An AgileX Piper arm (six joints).
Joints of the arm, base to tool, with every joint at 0 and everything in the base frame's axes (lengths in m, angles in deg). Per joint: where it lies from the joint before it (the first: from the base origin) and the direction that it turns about. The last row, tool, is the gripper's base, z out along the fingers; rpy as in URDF.
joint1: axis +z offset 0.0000 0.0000 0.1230
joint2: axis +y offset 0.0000 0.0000 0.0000
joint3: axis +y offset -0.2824 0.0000 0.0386
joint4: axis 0.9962 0 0.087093 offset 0.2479 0.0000 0.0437
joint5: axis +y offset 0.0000 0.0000 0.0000
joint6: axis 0.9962 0 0.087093 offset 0.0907 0.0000 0.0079
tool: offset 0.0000 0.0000 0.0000 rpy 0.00 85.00 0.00
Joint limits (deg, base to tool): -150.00..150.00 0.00..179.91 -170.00..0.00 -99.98..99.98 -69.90..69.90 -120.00..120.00
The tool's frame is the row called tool.
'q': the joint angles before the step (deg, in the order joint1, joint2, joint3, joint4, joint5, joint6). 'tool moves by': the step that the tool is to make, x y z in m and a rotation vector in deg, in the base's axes. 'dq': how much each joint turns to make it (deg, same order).
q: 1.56, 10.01, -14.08, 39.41, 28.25, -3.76
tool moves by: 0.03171, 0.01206, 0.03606, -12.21, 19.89, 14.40
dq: 0.00, 21.00, -15.86, -5.67, 21.43, -5.54
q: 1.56, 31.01, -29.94, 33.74, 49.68, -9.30
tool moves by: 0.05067, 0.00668, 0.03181, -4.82, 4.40, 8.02
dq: 1.27, 16.32, -12.75, -0.33, 4.68, -6.60
